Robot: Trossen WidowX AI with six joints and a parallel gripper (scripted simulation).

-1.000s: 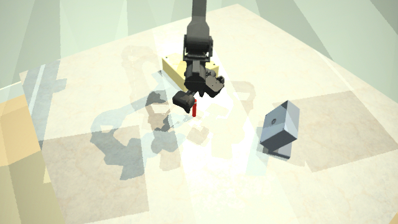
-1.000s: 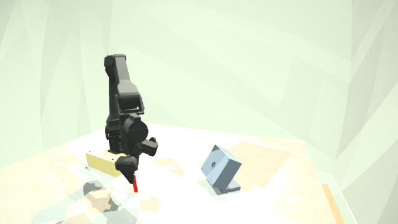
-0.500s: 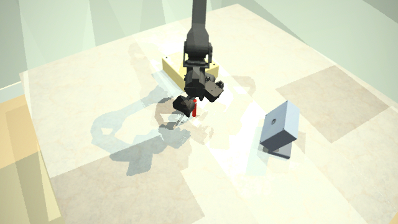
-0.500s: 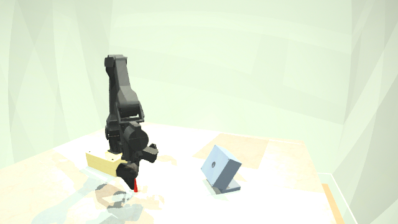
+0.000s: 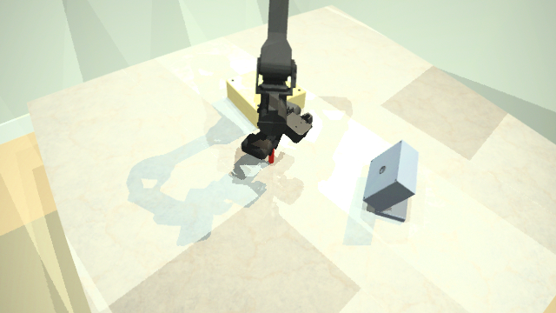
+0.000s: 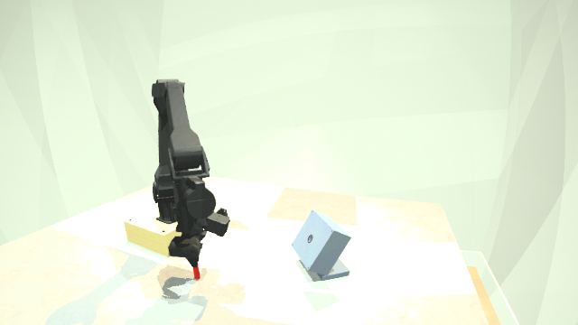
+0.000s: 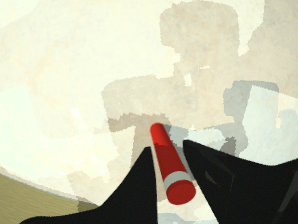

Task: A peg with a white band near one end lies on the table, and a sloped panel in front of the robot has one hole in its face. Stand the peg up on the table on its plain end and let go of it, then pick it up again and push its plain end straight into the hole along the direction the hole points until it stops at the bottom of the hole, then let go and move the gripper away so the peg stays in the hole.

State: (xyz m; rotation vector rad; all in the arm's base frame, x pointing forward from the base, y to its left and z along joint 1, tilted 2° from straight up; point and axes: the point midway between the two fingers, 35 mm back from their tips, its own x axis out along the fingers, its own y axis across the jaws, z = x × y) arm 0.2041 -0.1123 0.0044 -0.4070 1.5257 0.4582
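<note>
Right now my gripper tip is 22 cm short of the grey-blue sloped panel, 20 cm to the right of it and 3 cm below it. The rest, counted from my gripper tip: red peg: 2 cm above; then thin flat foot: 24 cm ahead, 21 cm to the left, 3 cm below.
</note>
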